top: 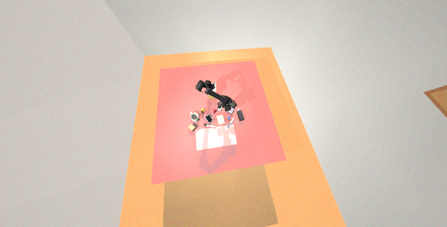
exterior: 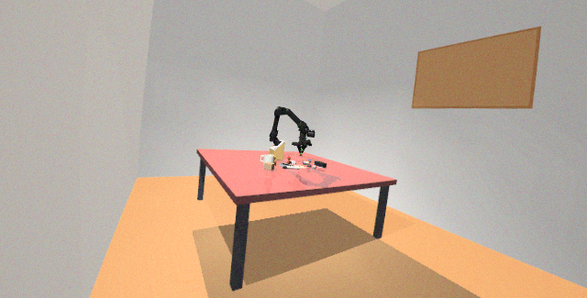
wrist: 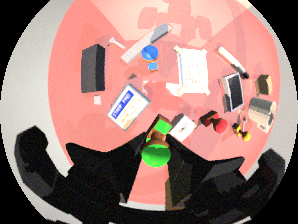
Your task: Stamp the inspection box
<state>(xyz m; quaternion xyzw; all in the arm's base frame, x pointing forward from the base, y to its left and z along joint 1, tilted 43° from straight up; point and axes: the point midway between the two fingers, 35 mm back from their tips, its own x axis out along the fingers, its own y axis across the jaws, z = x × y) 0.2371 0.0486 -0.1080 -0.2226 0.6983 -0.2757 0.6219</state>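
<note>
The card is 10 cm ahead of my gripper tip, 7 cm to the right of it and 10 cm below it. From my gripper tip the other things lie so: green-topped stamp right at my gripper tip; then ink pad 1 cm ahead, 7 cm to the left, 8 cm below; then grey block 3 cm behind, 6 cm to the right, 8 cm below.
</note>
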